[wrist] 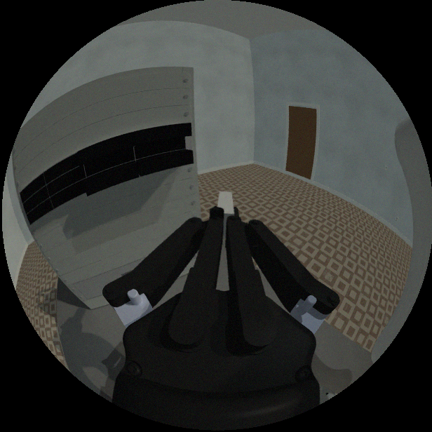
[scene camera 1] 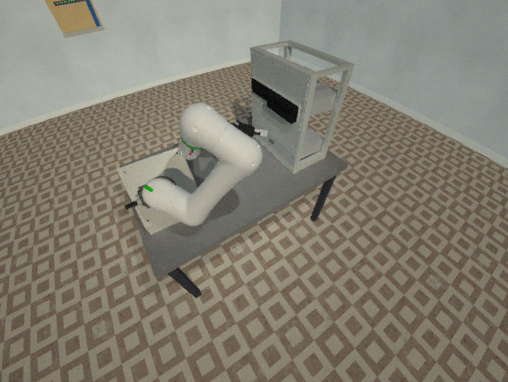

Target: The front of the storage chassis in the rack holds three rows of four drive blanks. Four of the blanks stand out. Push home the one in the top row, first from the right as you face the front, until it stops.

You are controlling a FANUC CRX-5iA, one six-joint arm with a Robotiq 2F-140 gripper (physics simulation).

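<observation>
The storage chassis is a black band across the front of the grey rack. Thin pale lines divide its rows of black drive blanks. The top-row blank at the far right is black, and its right end is near the rack's right edge in the wrist view. How far it stands out is hard to tell. My gripper is shut and empty, with pale fingertips. It is in front of the rack, lower than the chassis. In the wrist view the tips are right of the rack's right edge.
The rack stands on the far end of a dark grey table. The white arm bends over the table from a pale base plate. The rack's open side frame faces right in the scene view. A brown door is in the far wall.
</observation>
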